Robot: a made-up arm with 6 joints.
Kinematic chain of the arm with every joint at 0, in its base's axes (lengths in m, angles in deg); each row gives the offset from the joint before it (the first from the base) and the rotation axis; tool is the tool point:
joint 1: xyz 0 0 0.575 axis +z
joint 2: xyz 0.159 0 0 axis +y
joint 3: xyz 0 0 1.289 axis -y
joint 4: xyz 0 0 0.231 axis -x
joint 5: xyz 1.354 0 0 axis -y
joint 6: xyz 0.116 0 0 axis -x
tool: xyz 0 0 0
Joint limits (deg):
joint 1: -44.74..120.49
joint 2: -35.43..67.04
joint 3: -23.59..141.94
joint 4: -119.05..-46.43
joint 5: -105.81..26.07
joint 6: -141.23..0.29
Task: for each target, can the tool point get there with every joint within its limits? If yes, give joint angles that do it. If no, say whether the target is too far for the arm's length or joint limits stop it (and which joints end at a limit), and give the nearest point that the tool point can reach.
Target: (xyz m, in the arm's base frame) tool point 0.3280 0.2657 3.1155
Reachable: yes | joints 36.33 30.58 127.47 -57.97 -11.59 -109.91
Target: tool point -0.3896 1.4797 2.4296
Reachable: yes | joints 100.46 4.61 19.78 -84.17 -82.90 -115.60
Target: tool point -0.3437 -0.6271 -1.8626
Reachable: no: joint limits stop it (at a limit: joint 1, joint 2, joint 3, joint 4, joint 5) | nearest point 1.0597 -1.1129 -0.3826 | short by 2.097 m
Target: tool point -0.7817 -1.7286 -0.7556
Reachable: no: joint limits stop it (at a limit: joint 1, joint 2, joint 3, joint 5) | nearest point 1.0603 -1.1149 -0.3826 | short by 1.977 m
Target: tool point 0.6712 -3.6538 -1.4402
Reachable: no: too far | nearest point 1.5082 -1.5658 -0.1460 | short by 2.595 m
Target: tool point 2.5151 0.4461 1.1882
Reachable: yes | joints 10.59 46.48 26.76 -81.58 11.93 -37.20
